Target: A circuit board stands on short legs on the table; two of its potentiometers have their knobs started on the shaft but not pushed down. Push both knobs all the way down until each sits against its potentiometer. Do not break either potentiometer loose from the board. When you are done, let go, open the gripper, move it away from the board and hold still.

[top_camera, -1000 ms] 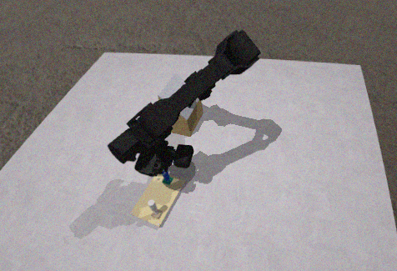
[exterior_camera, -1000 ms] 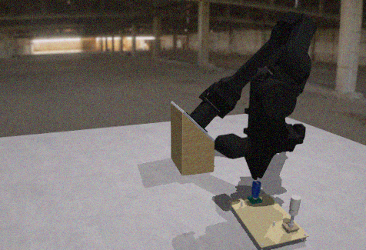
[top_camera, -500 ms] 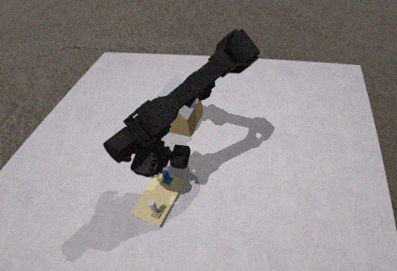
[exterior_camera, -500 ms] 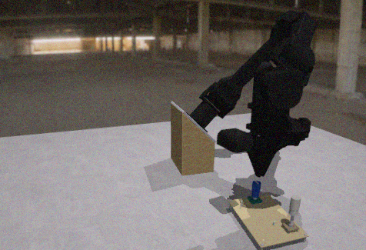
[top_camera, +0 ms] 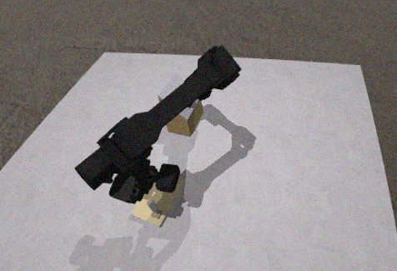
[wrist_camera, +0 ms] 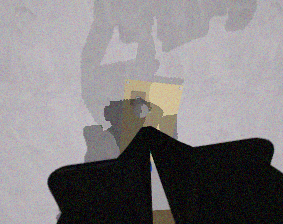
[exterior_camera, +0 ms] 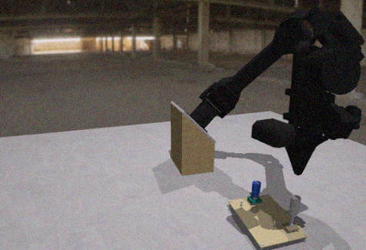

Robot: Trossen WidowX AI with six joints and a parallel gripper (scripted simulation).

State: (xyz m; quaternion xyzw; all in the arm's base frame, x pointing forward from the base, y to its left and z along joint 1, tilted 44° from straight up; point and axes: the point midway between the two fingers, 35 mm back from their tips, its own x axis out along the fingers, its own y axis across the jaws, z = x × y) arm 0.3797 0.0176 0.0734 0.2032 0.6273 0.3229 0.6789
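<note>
Right now my gripper tip is 60 mm above the grey knob. The rest, counted from my gripper tip: blue knob (100 mm behind, 20 mm to the right, 80 mm below).
</note>
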